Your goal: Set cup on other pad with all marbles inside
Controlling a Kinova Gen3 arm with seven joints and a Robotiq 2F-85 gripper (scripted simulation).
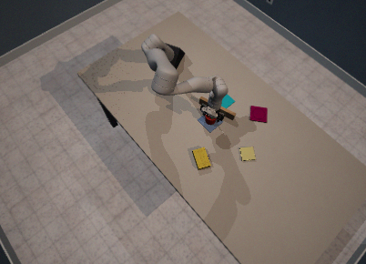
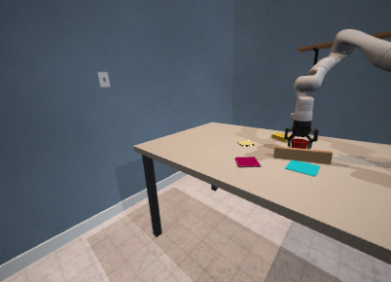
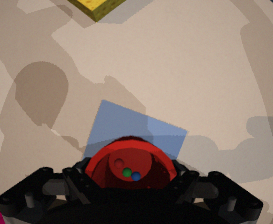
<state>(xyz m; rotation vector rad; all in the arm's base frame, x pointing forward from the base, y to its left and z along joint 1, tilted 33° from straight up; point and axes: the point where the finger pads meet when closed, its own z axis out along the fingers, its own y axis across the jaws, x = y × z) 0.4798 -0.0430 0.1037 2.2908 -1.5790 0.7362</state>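
My gripper is now 20 mm above the red cup. Round my hand: wooden rail: 80 mm to the left, 20 mm below, 20 mm behind; then teal pad: 160 mm to the left, 50 mm below, 50 mm behind; then blue pad: 50 mm below.
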